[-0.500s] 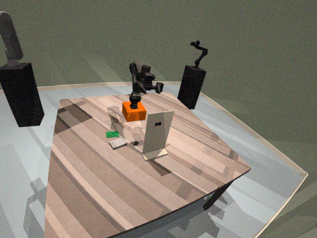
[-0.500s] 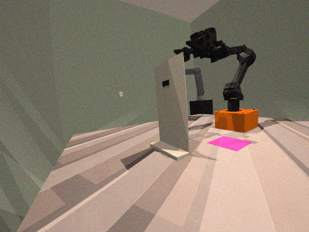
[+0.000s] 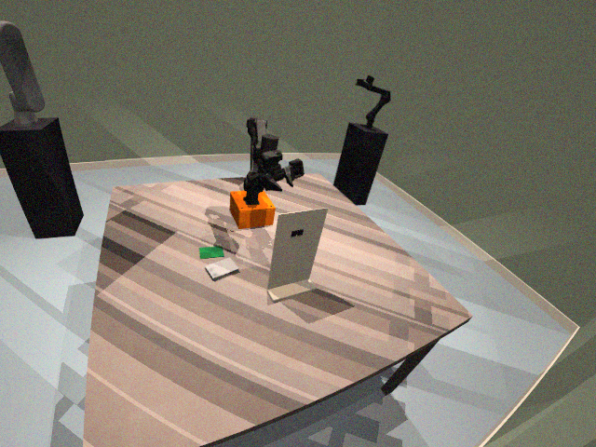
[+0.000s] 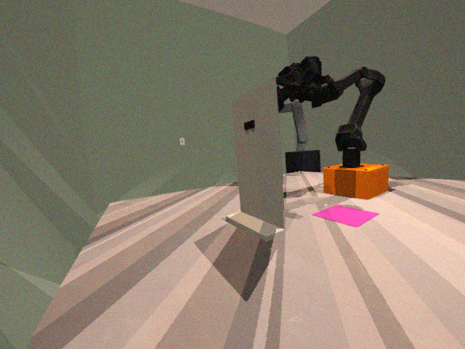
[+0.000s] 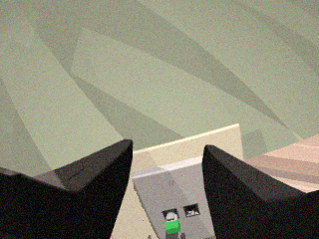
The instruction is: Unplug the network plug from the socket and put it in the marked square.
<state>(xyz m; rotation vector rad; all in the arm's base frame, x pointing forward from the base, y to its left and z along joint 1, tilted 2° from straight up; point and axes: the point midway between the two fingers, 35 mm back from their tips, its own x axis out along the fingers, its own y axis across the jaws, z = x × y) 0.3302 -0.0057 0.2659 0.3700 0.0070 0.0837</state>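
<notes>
My gripper tip is now 11 cm above the network plug, 7 cm short of it and 3 cm to the right of it. From my gripper tip the other things lie so: pink marked square: 36 cm below, 13 cm behind, 12 cm to the left; then green patch: 36 cm below, 21 cm to the right, 15 cm behind; then upright panel: 21 cm below, 9 cm ahead, 3 cm to the left.
</notes>
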